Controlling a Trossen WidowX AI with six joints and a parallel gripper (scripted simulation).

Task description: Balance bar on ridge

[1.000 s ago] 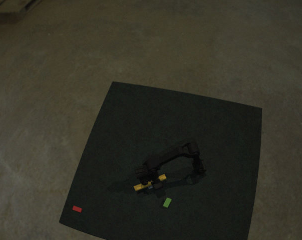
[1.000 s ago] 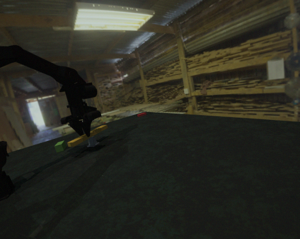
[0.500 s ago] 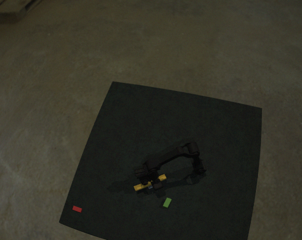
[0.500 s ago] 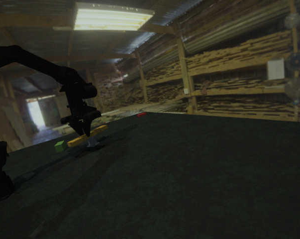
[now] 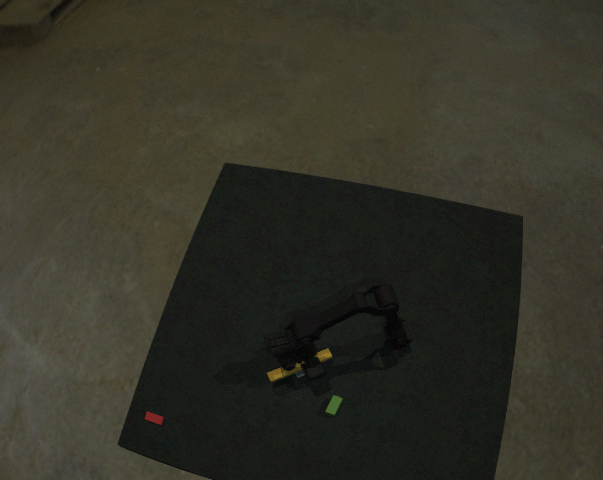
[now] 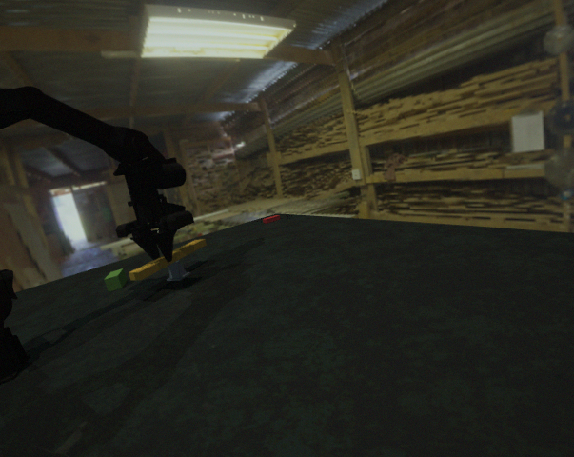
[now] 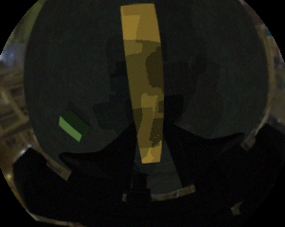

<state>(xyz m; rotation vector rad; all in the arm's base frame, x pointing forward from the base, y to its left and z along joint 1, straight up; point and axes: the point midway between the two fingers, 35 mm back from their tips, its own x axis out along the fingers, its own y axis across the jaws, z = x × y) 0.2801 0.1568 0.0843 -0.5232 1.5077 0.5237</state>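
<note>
My gripper tip is now 20 mm to the right of the yellow bar and 20 mm short of it. Round my gripper tip: red block 460 mm ahead, 340 mm to the left, 40 mm below; ridge 20 mm to the left, 20 mm ahead, 10 mm below; green block 130 mm to the left, 120 mm behind, 30 mm below.
</note>
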